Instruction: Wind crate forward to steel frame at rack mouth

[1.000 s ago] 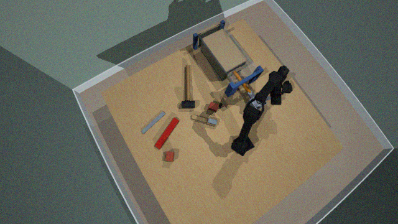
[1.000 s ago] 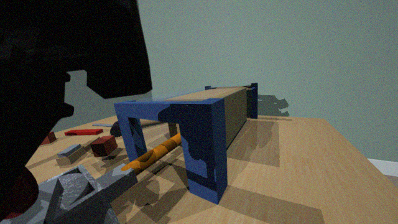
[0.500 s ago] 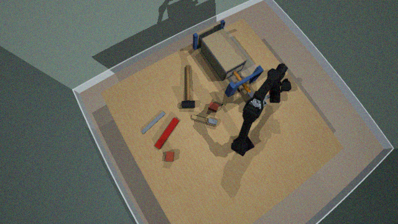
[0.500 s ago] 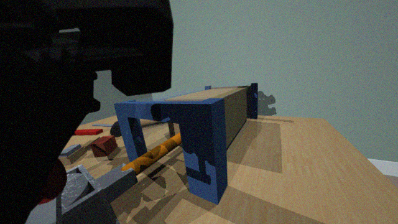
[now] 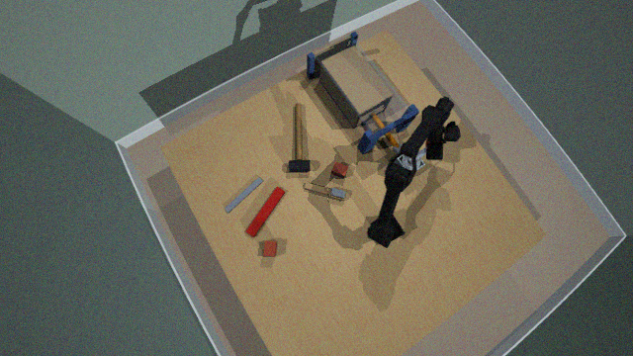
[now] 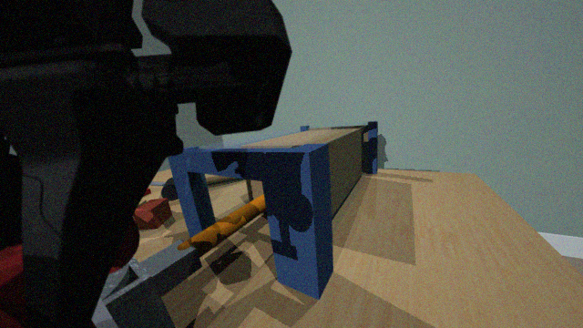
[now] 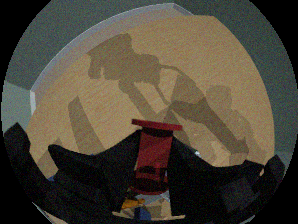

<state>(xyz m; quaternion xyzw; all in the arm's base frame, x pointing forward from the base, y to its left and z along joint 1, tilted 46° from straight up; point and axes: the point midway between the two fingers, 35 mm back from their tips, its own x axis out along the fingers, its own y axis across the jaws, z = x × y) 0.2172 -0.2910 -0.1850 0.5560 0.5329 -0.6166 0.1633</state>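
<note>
Right now my gripper tip is 16 cm short of the blue frame, 12 cm to the right of it and 3 cm above it. The rest, counted from my gripper tip: red grip (1 cm to the left, 1 cm ahead); then brush-like tool (48 cm to the left, 11 cm below, 6 cm ahead); then grey winch (10 cm to the left, 10 cm below, 2 cm behind).
</note>
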